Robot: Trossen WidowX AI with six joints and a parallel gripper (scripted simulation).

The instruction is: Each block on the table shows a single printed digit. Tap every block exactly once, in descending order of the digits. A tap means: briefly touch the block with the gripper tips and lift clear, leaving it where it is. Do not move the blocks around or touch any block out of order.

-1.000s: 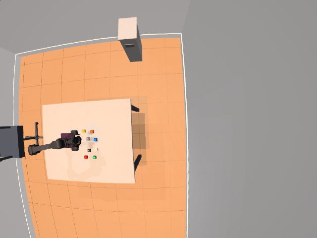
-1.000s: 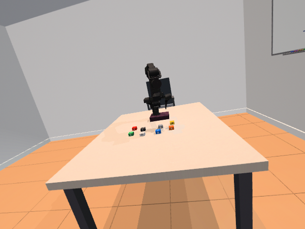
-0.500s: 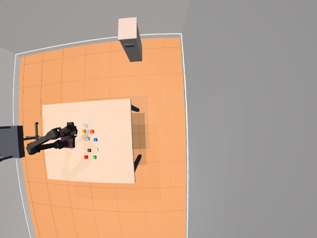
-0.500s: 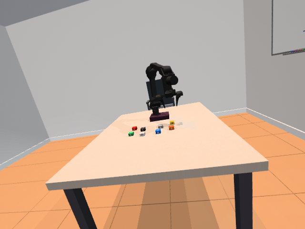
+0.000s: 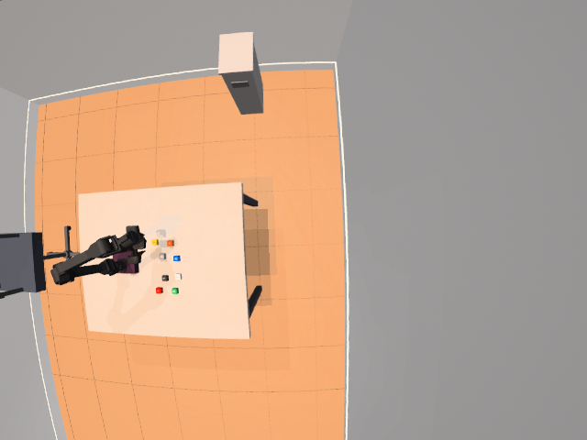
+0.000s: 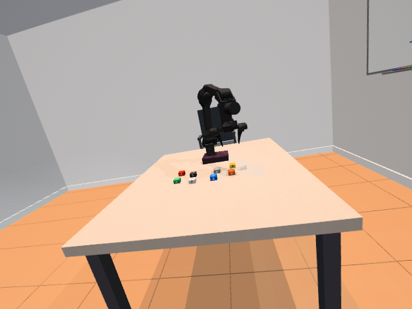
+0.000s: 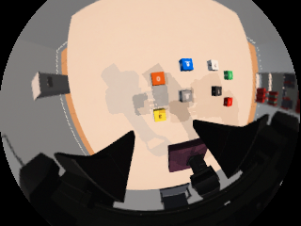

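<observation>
My gripper tip is 3 cm short of the grey block, 9 cm to the left of it and 12 cm above it. From my gripper tip the other things lie so: orange block (8 cm ahead, 1 cm to the right, 12 cm below); then yellow block (2 cm behind, 1 cm to the right, 12 cm below); then blue block (12 cm ahead, 9 cm to the right, 12 cm below).
</observation>
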